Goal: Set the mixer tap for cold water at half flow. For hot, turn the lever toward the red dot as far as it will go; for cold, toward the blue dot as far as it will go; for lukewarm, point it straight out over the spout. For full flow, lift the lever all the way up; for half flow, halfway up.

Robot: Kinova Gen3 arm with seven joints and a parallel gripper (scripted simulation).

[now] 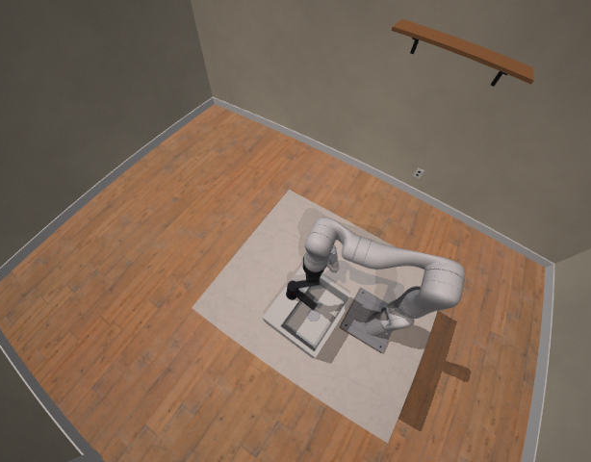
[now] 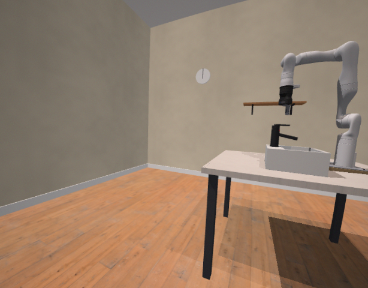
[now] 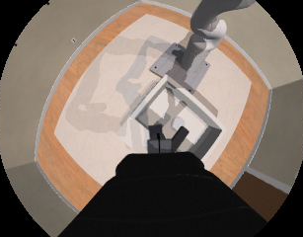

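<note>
Now: hand 3 cm short of the lever, 2 cm to the right of it and 9 cm above it. The rest, counted from my hand: white sink basin: 5 cm behind, 6 cm to the left, 32 cm below.
</note>
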